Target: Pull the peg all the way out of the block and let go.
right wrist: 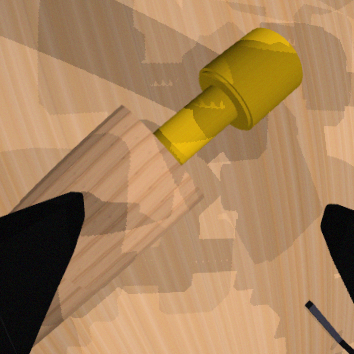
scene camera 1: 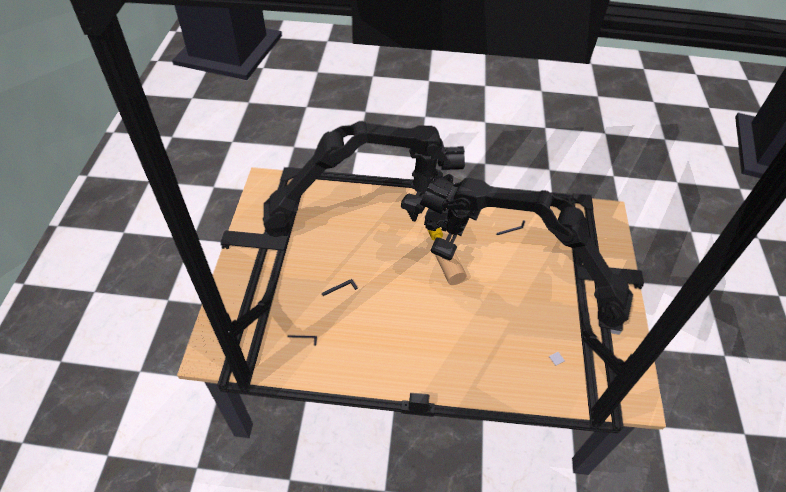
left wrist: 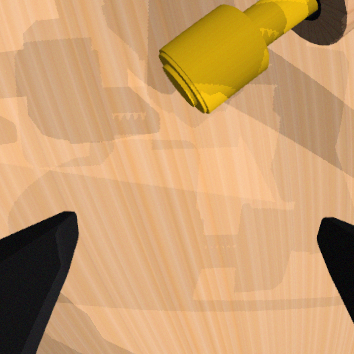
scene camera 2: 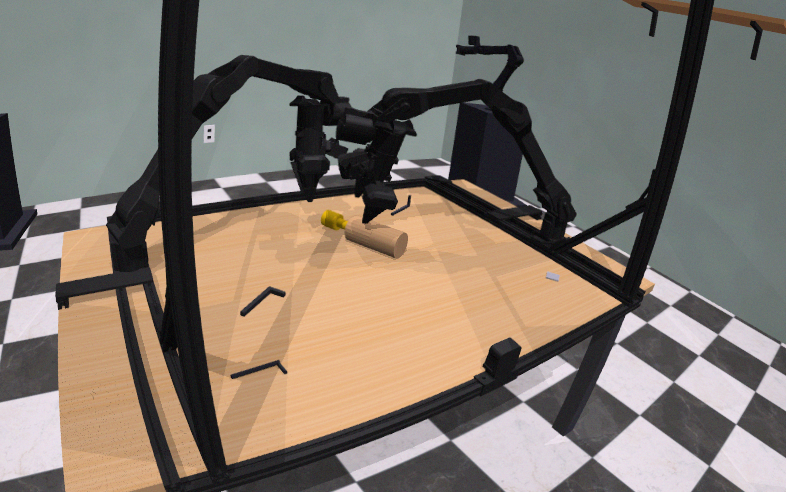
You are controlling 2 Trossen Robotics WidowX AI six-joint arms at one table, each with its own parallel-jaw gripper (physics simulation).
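Frame: origin at the left arm's base, x back, y right, z up, level; millimetres.
Where they show: left gripper, fingertip midpoint: [left wrist: 202, 227] [scene camera 2: 306, 197]; right gripper, fingertip midpoint: [right wrist: 207, 211] [scene camera 1: 449, 237] [scene camera 2: 360, 209]; left arm's base, link origin: [scene camera 1: 277, 230] [scene camera 2: 130, 267]; right arm's base, link origin: [scene camera 1: 610, 318] [scene camera 2: 551, 236].
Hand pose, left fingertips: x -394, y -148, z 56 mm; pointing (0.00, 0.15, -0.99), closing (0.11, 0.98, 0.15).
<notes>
Each offset is from my left fingertips to the top centre of the thing. "spot": to the spot under its first point. Level surfaces: height alone.
A yellow peg @(dx -80, dy +56, dz -30 mm) [scene camera 1: 435, 233] [scene camera 2: 332, 220] [left wrist: 215, 57] [right wrist: 252, 80] with a wide head lies with its thinner shaft in the end of a round wooden block @(dx -121, dy +117, dz -20 mm) [scene camera 1: 452, 270] [scene camera 2: 377, 239] [right wrist: 130, 185]. The block lies on its side on the table; its dark hole edge shows in the left wrist view. My left gripper [scene camera 2: 310, 199] [left wrist: 202, 227] is open and empty, above the table a little beyond the peg's head. My right gripper [scene camera 2: 366, 220] [right wrist: 207, 211] is open and empty, above the block near the peg's end. In scene camera 1 the arms hide the left fingertips.
The two wrists are close together above the peg. Black L-shaped keys @(dx +150, dy +285, dz -67 mm) [scene camera 1: 340, 286] @(dx +193, dy +460, dz -69 mm) [scene camera 1: 303, 337] @(dx -270, dy -74, dz -44 mm) [scene camera 1: 511, 229] and a small pale square @(spot: dx -456, dy +320, dz -72 mm) [scene camera 1: 556, 358] [scene camera 2: 552, 277] lie on the wooden table @(dz -76 mm) [scene camera 1: 406, 348]. Black frame rails and posts [scene camera 2: 179, 174] surround the work area.
</notes>
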